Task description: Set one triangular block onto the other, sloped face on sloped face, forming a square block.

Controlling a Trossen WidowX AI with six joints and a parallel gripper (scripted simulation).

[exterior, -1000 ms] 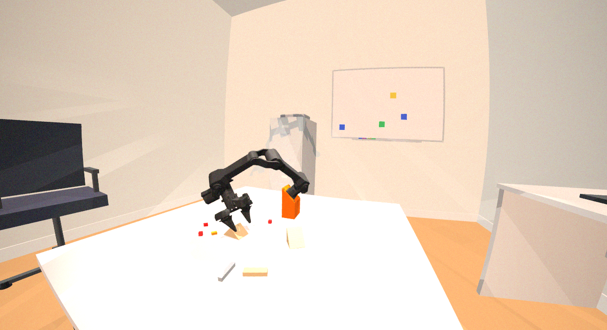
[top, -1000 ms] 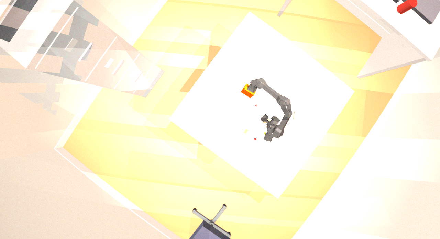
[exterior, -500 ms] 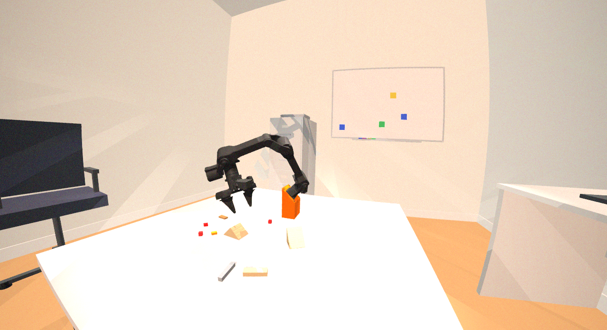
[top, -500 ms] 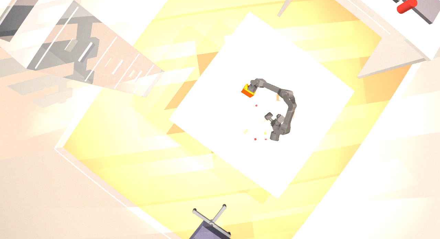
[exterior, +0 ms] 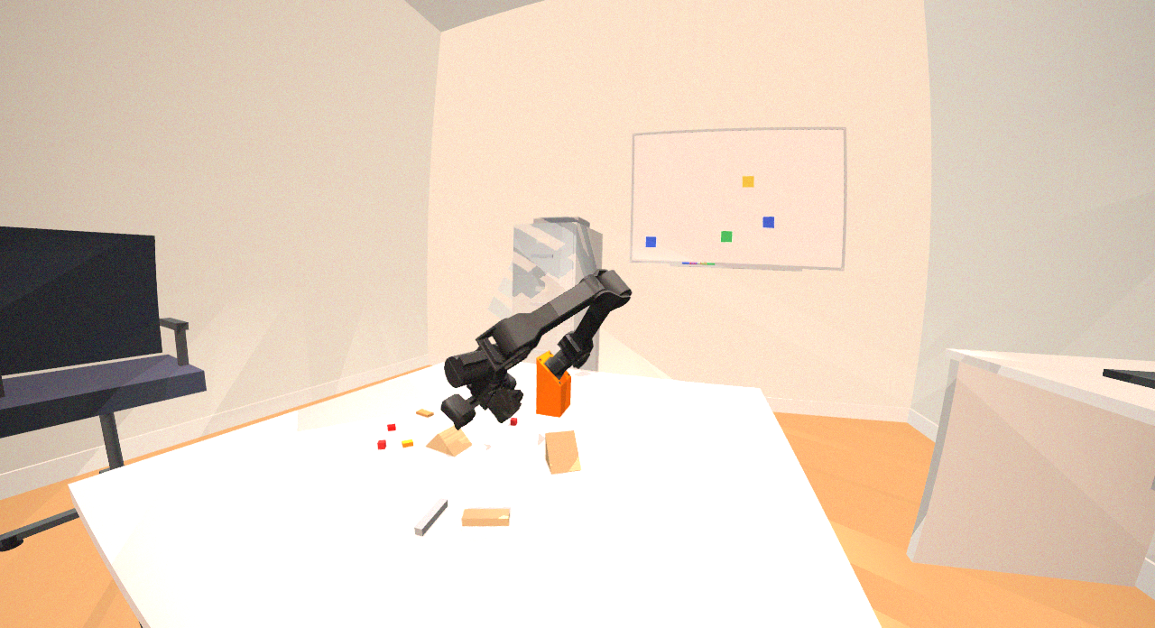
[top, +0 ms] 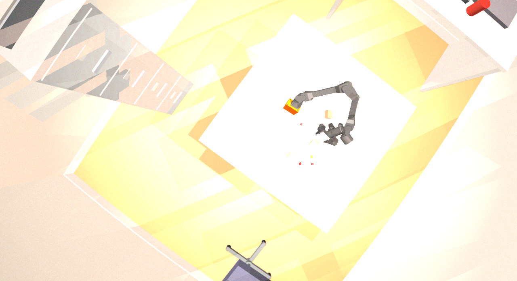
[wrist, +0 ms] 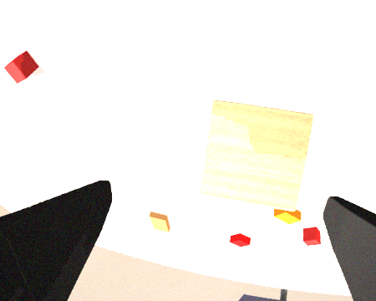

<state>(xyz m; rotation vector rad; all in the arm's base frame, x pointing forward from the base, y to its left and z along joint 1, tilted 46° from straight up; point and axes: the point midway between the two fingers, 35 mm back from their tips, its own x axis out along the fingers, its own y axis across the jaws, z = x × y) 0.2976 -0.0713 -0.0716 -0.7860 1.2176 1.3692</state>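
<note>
Right now my gripper tip is 6 cm to the left of the triangular block and 5 cm above it. From my gripper tip the other things lie so: thin grey bar: 24 cm ahead, 5 cm to the left, 7 cm below; flat tan slab: 21 cm ahead, 13 cm to the left, 7 cm below.
</note>
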